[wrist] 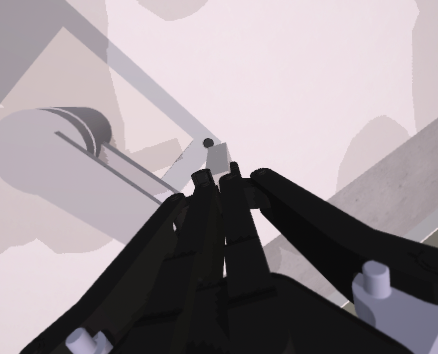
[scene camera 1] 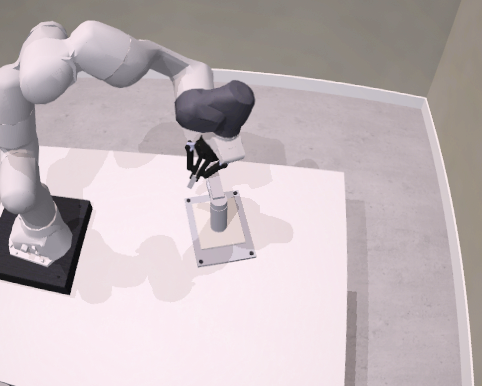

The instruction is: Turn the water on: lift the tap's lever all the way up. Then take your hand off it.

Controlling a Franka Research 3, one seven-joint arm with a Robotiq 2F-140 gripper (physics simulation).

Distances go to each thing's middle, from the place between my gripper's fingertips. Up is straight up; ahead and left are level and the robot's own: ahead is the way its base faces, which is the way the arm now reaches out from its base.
The pale lever [wrist: 54, 152] is 8 cm ahead of my hand, 4 cm to the right of it and 4 cm above it. Round my hand: mounting plate [scene camera 1: 227, 254] (8 cm ahead, 8 cm to the right, 9 cm below).
